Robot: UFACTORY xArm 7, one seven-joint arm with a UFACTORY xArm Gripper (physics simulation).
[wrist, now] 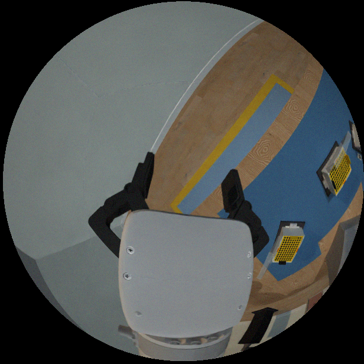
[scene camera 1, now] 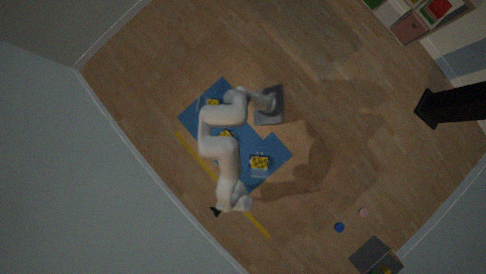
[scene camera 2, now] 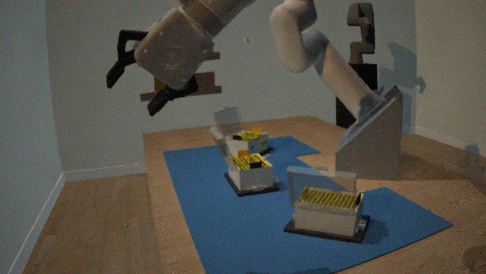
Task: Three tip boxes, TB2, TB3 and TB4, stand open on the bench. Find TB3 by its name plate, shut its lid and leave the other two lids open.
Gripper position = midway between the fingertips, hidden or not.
In view: the gripper [scene camera 2: 129, 98].
The gripper shows as well in the wrist view [wrist: 191, 168].
